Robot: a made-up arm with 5 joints.
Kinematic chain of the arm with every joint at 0, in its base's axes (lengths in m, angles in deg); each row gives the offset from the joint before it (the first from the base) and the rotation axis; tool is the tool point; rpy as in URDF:
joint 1: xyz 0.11 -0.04 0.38 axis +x
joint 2: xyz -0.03 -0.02 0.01 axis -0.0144 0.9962 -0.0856
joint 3: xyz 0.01 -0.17 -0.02 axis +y
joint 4: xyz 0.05 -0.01 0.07 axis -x
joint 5: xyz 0.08 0 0.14 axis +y
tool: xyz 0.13 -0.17 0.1 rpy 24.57 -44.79 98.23
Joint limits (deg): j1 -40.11..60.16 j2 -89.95..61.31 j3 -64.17..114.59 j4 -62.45..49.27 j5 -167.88..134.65
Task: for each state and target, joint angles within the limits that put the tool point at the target. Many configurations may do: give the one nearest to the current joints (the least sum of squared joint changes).
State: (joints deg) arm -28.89 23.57 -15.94 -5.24 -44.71
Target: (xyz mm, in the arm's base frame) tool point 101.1 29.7 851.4
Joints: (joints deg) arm -36.01 14.36 -27.32 25.48 -56.80
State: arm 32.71 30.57 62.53 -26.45 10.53
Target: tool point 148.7 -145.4 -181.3
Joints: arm 46.85 37.67 71.40 -30.73 -0.25
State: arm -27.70 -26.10 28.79 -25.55 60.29
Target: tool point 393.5 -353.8 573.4
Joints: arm -28.07 -29.04 33.34 -29.21 63.90
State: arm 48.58 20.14 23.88 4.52 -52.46
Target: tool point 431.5 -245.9 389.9
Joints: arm 56.62 26.85 24.15 47.96 -71.17
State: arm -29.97 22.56 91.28 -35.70 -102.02
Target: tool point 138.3 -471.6 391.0
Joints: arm -3.08 26.67 95.27 -43.10 -137.85
